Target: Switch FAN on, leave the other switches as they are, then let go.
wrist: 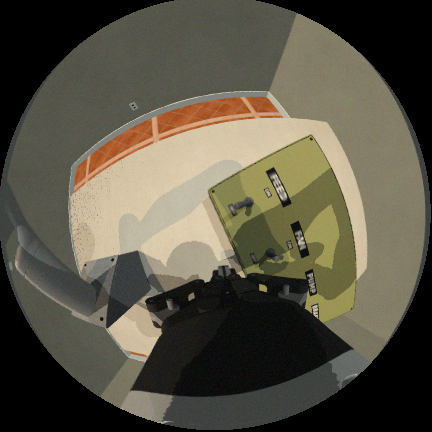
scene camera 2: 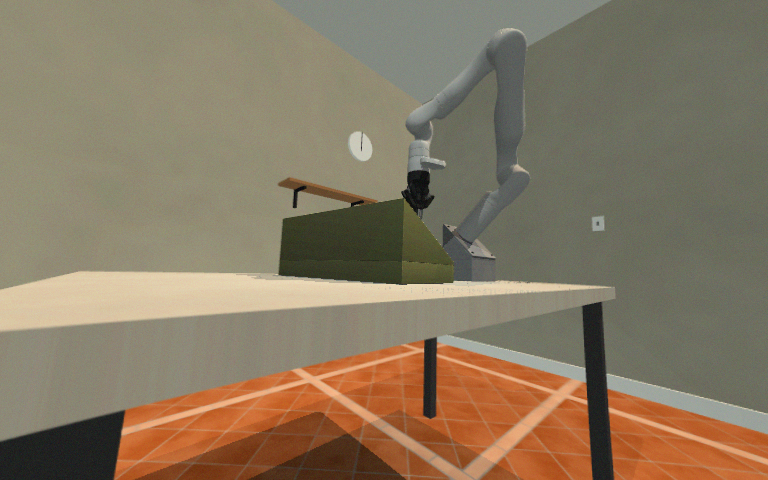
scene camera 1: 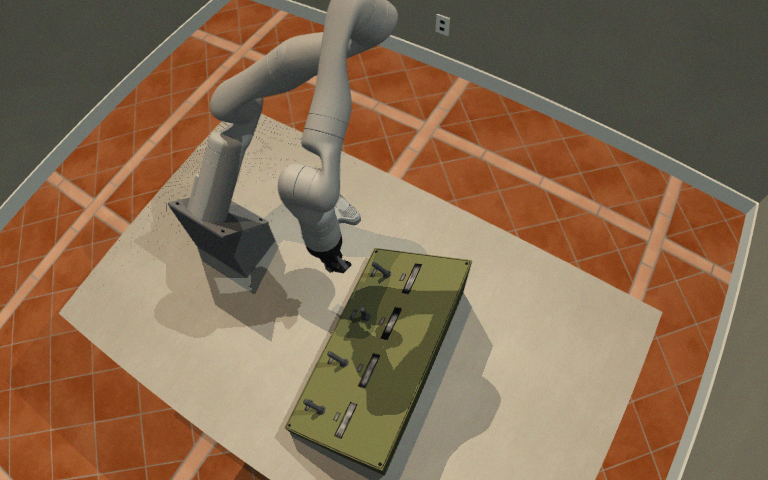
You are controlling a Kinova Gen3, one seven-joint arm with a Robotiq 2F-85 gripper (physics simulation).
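Frame: origin at the arm's base, x ahead, y left, z up, level; metres.
Where they show: gripper, between the fingertips: (wrist: 223, 271) (scene camera 1: 331, 268); arm's base, origin of its link: (wrist: 86, 300) (scene camera 2: 464, 235) (scene camera 1: 208, 214).
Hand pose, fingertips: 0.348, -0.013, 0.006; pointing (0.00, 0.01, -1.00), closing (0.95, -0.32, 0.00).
Observation:
Each offset is from my fingertips to the top centre of the thing, as dx, dy, dz. Level surfaces: height alone.
The sloped green switch panel (scene camera 1: 441, 272) (scene camera 2: 342, 243) (wrist: 302, 157) stands on the table. Its FAN lever @[+0.094, -0.044, -0.052] (scene camera 1: 363, 314) (wrist: 272, 254) stands differently from the others: it no longer covers the OFF label and appears tipped toward ON. The FEED lever @[+0.082, +0.076, -0.065] (scene camera 1: 381, 270) (wrist: 242, 204), PUMP lever @[+0.080, -0.164, -0.065] (scene camera 1: 338, 359) and fourth lever @[+0.079, -0.284, -0.065] (scene camera 1: 313, 406) lean toward the OFF side. In the wrist view, the PUMP and fourth levers are hidden by the gripper. My gripper (scene camera 1: 343, 267) (scene camera 2: 420, 213) (wrist: 223, 271) is shut and empty, beside the panel's low edge near FEED and FAN, apart from the levers.
The panel rests on the pale table top @[dz -0.196] (scene camera 1: 538, 339) (scene camera 2: 198, 300). The arm's dark base (scene camera 1: 232, 243) (wrist: 125, 280) stands on the table across from the panel's lever side. A wall shelf (scene camera 2: 328, 191) and a clock (scene camera 2: 360, 146) show behind.

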